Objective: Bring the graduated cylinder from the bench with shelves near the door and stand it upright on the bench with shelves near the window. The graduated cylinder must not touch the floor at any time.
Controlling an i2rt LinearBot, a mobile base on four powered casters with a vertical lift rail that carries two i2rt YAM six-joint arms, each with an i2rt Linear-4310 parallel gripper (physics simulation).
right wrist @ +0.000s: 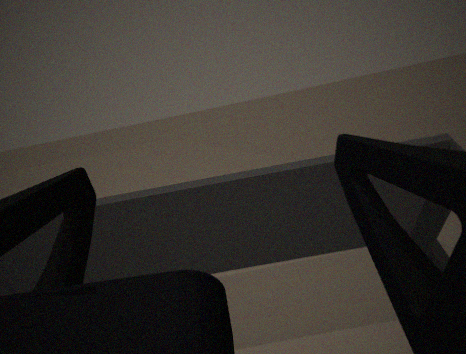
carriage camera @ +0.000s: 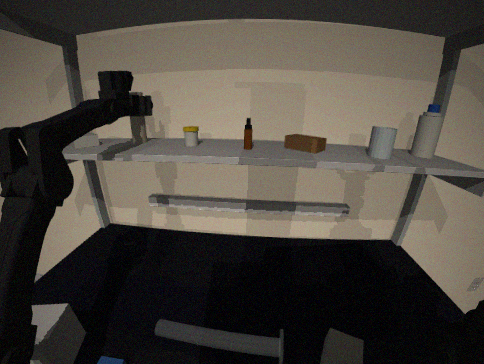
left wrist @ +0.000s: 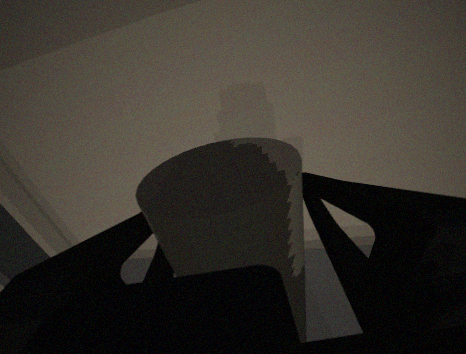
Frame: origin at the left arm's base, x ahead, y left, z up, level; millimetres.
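Seen in the pictures: left gripper, between the fingertips: [carriage camera: 141,104]; right gripper, between the fingertips: [right wrist: 214,165].
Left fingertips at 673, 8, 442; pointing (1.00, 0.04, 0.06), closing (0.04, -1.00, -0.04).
Pixels of each thing's middle, then the offset from my left fingertips to it, as dx, dy, dz. "spot": a spot on its surface instead. Level surfaces: height alone.
- long grey cylinder, middle of its body: [carriage camera: 216,338] -478, -306, -562
- dark bench top, height of its surface: dz -594
- shelf, height of its surface: dz -137
- yellow-lidded jar, a spot on its surface: [carriage camera: 191,136] spot: -134, -215, -105
- brown dropper bottle, a spot on its surface: [carriage camera: 248,137] spot: -181, -392, -100
- brown block, a spot on its surface: [carriage camera: 305,143] spot: -186, -565, -113
- grey beaker-like cup, a spot on its surface: [carriage camera: 383,142] spot: -250, -781, -88
- blue-capped bottle, a spot on its surface: [carriage camera: 427,134] spot: -203, -993, -58
- pale box, middle of its body: [carriage camera: 43,342] -539, +119, -529
- grey block, middle of its body: [carriage camera: 340,362] -554, -609, -565
A long grey cylinder [carriage camera: 215,338] with a flat disc at its right end, shaped like a graduated cylinder, lies on its side on the dark bench top [carriage camera: 300,280] in the carriage view. A tall grey round thing [carriage camera: 138,131] [left wrist: 225,240] stands upright at the left of the shelf; whether it carries markings cannot be told. My left gripper [carriage camera: 144,105] [left wrist: 237,192] is open at this upright thing, with its fingers on either side of the upper part and not closed on it. My right gripper [right wrist: 214,165] is open, with nothing between its fingers, facing a grey shelf edge.
The shelf [carriage camera: 215,153] also carries a yellow-lidded jar [carriage camera: 191,136], a brown dropper bottle [carriage camera: 248,137], a brown block [carriage camera: 305,143], a grey beaker-like cup [carriage camera: 383,142] and a blue-capped bottle [carriage camera: 427,134]. A pale box [carriage camera: 59,332] and a grey block [carriage camera: 344,346] are near the front.
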